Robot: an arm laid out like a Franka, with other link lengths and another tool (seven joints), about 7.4 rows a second.
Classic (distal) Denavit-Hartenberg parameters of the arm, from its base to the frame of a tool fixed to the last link. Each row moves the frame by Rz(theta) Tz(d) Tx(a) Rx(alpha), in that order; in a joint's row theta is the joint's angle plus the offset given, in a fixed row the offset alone. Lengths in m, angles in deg.
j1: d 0.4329  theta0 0  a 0  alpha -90
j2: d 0  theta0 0  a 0  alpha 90
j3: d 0.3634  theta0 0  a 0.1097  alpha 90
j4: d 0  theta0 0  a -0.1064  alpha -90
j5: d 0.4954  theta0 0  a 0  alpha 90
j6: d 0  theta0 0  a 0.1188  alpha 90
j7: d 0.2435  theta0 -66  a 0.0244  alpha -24.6
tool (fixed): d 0.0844  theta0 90  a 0  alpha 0
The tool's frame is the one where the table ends.
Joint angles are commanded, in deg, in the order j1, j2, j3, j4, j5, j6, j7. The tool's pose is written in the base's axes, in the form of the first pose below.
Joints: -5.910, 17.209, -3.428, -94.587, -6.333, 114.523, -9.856
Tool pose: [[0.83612, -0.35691, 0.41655], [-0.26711, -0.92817, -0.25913], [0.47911, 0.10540, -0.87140]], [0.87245, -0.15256, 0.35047]
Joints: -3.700, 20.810, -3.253, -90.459, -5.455, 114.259, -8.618
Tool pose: [[0.83587, -0.34359, 0.42810], [-0.25997, -0.93465, -0.24257], [0.48347, 0.09146, -0.87057]], [0.90011, -0.11569, 0.34192]
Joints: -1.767, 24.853, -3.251, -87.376, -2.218, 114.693, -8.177
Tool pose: [[0.83921, -0.33680, 0.42696], [-0.27783, -0.94047, -0.19578], [0.46749, 0.04568, -0.88282]], [0.92098, -0.07361, 0.31465]
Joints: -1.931, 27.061, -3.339, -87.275, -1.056, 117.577, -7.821
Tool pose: [[0.82736, -0.35218, 0.43754], [-0.29836, -0.93558, -0.18887], [0.47587, 0.02571, -0.87914]], [0.93253, -0.07405, 0.28893]
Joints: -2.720, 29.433, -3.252, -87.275, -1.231, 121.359, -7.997
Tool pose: [[0.81419, -0.35750, 0.45747], [-0.29961, -0.93363, -0.19637], [0.49731, 0.02282, -0.86727]], [0.94525, -0.08697, 0.26184]
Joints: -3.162, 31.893, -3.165, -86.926, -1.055, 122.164, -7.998
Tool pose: [[0.82304, -0.36346, 0.43647], [-0.30720, -0.93121, -0.19617], [0.47774, 0.02738, -0.87807]], [0.94372, -0.09231, 0.22774]
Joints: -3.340, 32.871, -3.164, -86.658, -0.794, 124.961, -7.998
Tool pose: [[0.80405, -0.36705, 0.46773], [-0.30957, -0.93009, -0.19773], [0.50761, 0.01419, -0.86147]], [0.95709, -0.09541, 0.22354]
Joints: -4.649, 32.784, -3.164, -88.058, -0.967, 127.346, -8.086
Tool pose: [[0.78876, -0.38465, 0.47948], [-0.32216, -0.92299, -0.21047], [0.52351, 0.01154, -0.85194]], [0.95623, -0.11793, 0.21651]
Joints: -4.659, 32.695, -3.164, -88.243, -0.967, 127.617, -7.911
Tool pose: [[0.78608, -0.38753, 0.48156], [-0.32463, -0.92180, -0.21191], [0.52602, 0.01025, -0.85041]], [0.95649, -0.11825, 0.21676]
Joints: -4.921, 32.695, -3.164, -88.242, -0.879, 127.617, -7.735
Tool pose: [[0.78311, -0.39528, 0.48010], [-0.33209, -0.91852, -0.21455], [0.52579, 0.00859, -0.85057]], [0.95601, -0.12251, 0.21679]
